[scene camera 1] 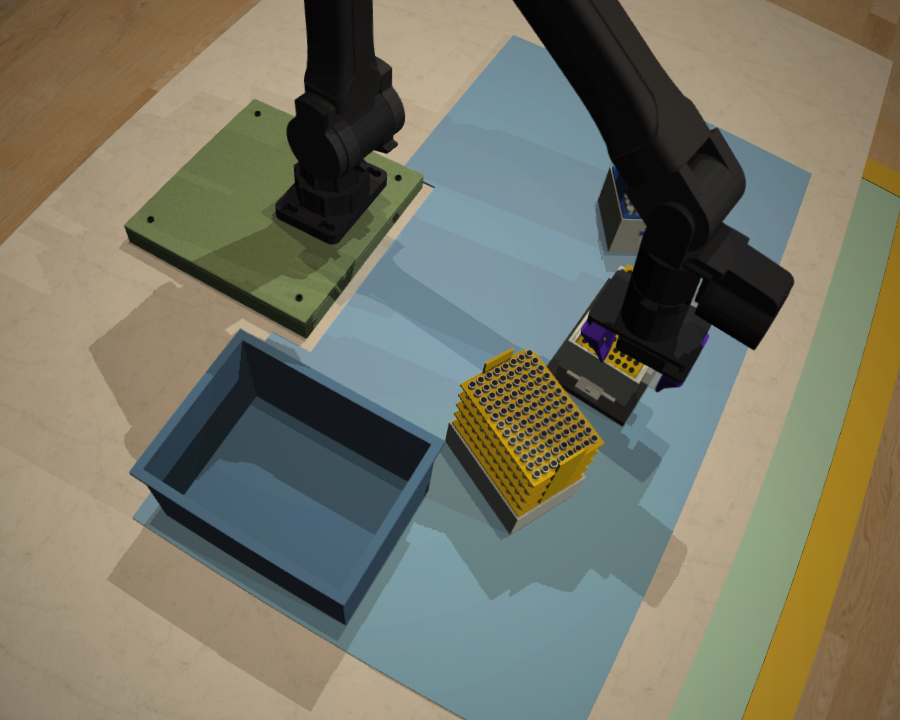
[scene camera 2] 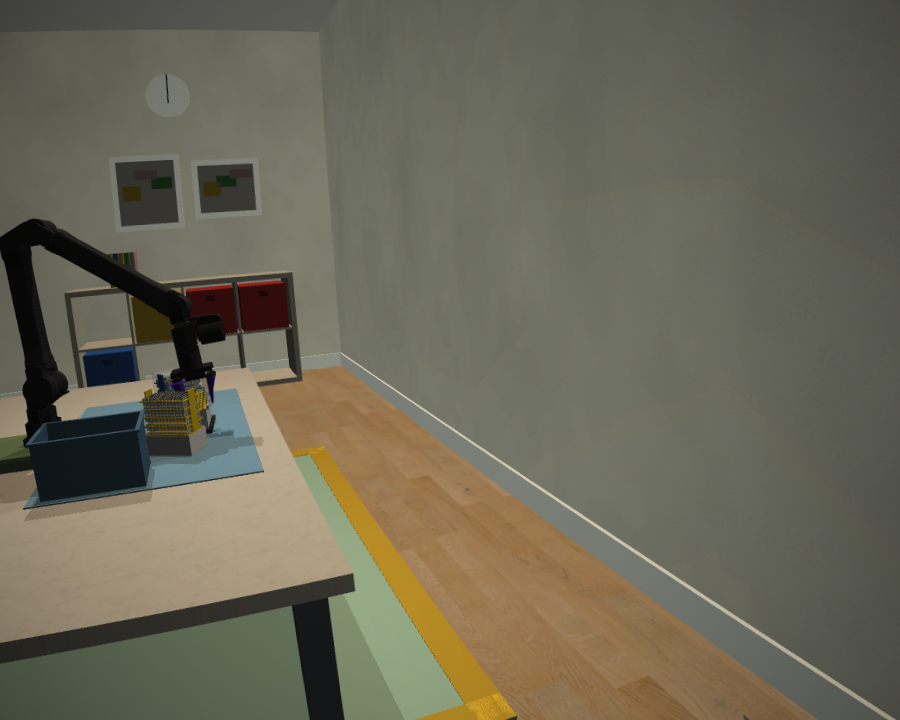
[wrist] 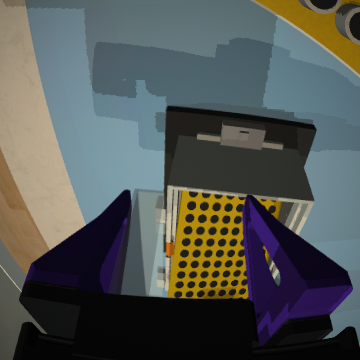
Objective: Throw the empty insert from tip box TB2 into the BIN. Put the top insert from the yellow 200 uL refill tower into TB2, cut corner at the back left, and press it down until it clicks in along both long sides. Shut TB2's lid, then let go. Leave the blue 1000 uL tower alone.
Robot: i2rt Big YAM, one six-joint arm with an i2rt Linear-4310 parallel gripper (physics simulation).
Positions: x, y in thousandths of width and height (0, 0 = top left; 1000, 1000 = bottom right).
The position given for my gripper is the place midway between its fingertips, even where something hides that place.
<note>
My gripper (scene camera 1: 702, 517) grips a clear lid (wrist: 385, 751). Further things: a dark blue bin (scene camera 1: 345, 673).
My gripper shows as well in scene camera 2 (scene camera 2: 223, 563) and in the wrist view (wrist: 521, 557). The dark blue bin also shows in scene camera 2 (scene camera 2: 79, 637).
</note>
